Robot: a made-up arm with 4 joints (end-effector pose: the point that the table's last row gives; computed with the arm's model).
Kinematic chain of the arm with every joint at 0, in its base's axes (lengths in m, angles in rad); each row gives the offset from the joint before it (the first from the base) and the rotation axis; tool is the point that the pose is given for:
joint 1: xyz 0 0 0.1 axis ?
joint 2: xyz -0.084 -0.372 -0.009 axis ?
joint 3: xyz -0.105 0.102 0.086 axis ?
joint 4: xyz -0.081 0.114 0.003 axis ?
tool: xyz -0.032 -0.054 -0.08
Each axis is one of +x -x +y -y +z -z.
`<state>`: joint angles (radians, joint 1 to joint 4).
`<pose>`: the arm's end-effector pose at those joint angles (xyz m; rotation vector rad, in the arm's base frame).
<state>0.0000 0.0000 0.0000 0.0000</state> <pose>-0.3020 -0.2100 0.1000 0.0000 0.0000 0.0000</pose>
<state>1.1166 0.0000 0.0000 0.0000</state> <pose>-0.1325 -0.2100 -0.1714 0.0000 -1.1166 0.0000</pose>
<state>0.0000 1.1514 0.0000 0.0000</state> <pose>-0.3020 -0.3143 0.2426 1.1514 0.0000 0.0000</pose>
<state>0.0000 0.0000 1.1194 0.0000</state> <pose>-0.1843 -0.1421 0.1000 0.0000 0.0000 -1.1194</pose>
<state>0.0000 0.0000 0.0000 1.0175</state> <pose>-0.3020 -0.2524 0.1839 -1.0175 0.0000 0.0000</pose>
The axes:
joint 1: -y
joint 2: +x
joint 3: -z
joint 4: -x

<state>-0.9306 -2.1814 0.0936 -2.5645</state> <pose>-0.4409 -0.4487 0.1239 0.3842 0.8531 -0.1147</pose>
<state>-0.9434 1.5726 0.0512 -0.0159</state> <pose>-0.0459 -0.3805 0.4357 1.4440 0.7701 -0.7837</pose>
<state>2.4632 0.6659 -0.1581 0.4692</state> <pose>0.1786 -0.3087 -0.1649 -0.0806 -2.5334 0.3054</pose>
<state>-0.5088 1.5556 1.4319 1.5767</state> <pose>-0.0459 -0.5121 0.3681 -0.0199 1.9407 -0.0022</pose>
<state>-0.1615 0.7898 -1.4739 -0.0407</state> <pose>-0.2607 -0.3799 0.1351 0.7771 -0.4249 1.3375</pose>
